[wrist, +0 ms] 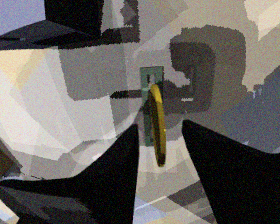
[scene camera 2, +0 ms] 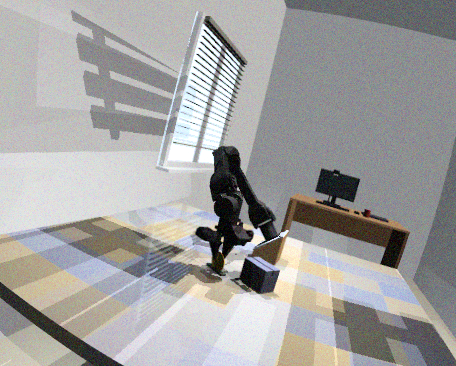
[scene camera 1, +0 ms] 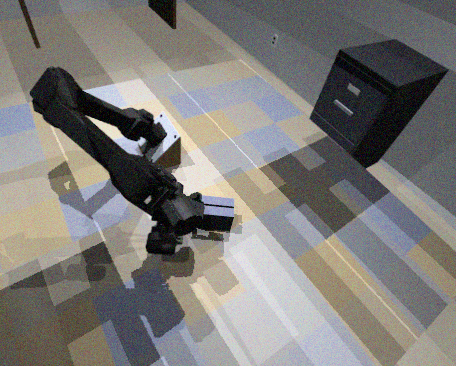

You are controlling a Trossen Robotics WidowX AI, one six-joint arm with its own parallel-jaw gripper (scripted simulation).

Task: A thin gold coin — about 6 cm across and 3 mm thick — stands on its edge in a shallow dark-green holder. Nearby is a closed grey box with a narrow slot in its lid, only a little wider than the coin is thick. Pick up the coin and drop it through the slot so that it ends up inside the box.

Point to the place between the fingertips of my gripper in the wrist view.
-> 160, 127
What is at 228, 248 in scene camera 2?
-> My gripper.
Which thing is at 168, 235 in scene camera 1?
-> My gripper.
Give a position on a gold coin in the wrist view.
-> At 157, 113
